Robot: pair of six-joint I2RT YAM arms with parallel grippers.
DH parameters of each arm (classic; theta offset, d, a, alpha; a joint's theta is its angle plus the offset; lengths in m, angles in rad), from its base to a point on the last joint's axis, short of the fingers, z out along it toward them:
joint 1: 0 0.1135 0.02 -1.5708
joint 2: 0 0 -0.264 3.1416
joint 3: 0.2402 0 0.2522 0
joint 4: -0.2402 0 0.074 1.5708
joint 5: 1.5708 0 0 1.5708
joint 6: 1.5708 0.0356 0 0
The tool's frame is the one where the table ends.
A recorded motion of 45 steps. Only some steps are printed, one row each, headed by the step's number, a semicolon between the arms.
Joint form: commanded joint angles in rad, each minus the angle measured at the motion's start. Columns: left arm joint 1, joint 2, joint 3, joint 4, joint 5, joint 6; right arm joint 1, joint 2, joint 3, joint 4, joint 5, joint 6.
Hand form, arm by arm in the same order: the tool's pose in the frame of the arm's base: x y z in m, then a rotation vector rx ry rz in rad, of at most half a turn. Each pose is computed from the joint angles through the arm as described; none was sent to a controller.
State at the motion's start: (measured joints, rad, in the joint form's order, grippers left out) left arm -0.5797 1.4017 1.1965 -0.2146 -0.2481 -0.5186; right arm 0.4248 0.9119 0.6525 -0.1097 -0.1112 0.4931
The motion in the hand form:
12: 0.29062 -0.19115 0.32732 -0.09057 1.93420 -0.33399; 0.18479 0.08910 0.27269 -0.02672 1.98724 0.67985
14: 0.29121 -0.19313 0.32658 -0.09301 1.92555 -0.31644; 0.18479 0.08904 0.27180 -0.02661 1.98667 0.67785
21: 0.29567 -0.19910 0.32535 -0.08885 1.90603 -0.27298; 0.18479 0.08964 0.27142 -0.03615 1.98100 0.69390
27: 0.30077 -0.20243 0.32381 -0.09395 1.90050 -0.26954; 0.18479 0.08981 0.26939 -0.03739 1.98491 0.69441
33: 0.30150 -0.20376 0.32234 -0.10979 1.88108 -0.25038; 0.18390 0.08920 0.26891 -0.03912 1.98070 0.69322
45: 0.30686 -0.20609 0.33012 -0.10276 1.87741 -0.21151; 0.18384 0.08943 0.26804 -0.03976 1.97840 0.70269
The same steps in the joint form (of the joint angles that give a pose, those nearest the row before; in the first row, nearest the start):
12: -0.0411 0.0793 0.0073 0.1105 -0.1431 0.0706; 0.0093 -0.0388 -0.0391 0.0130 0.0238 -0.0251
14: -0.0467 0.0858 0.0082 0.1202 -0.1638 0.0777; 0.0093 -0.0389 -0.0428 0.0168 0.0253 -0.0261
21: -0.0568 0.1136 0.0240 0.1427 -0.2061 0.1039; 0.0096 -0.0387 -0.0474 0.0291 0.0112 -0.0252
27: -0.0563 0.1368 0.0382 0.1563 -0.2120 0.1045; 0.0101 -0.0373 -0.0535 0.0330 0.0099 -0.0252
33: -0.0607 0.1424 0.0316 0.1822 -0.2421 0.1087; 0.0092 -0.0433 -0.0589 0.0360 0.0100 -0.0277
45: -0.0589 0.1640 0.0841 0.1491 -0.2642 0.1328; 0.0093 -0.0435 -0.0639 0.0445 0.0038 -0.0237

